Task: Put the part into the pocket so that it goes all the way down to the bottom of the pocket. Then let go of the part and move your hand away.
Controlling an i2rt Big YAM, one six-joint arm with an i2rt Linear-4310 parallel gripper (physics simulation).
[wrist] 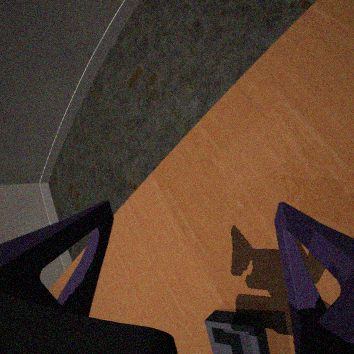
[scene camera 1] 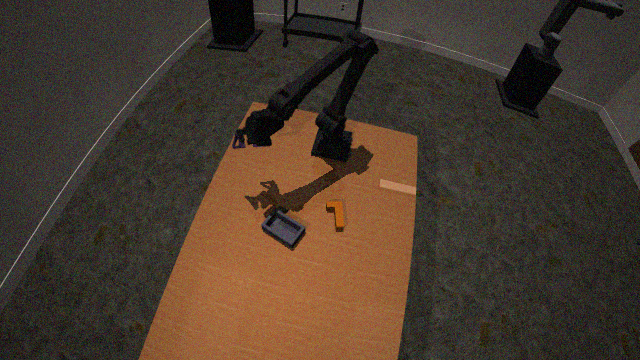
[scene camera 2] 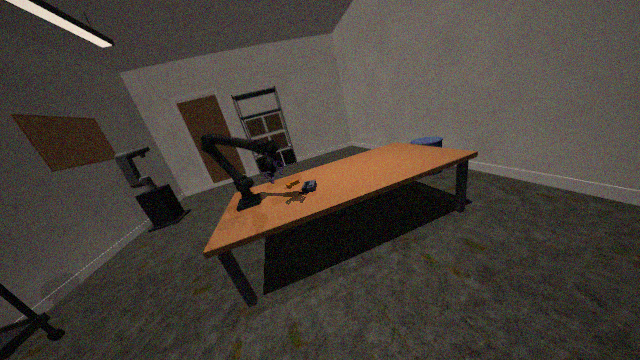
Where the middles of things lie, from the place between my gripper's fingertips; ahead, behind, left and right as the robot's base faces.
Scene:
I see my gripper 19 cm short of the blue-grey pocket tray [scene camera 1: 279, 225], 21 cm to the right of it and 18 cm above it.

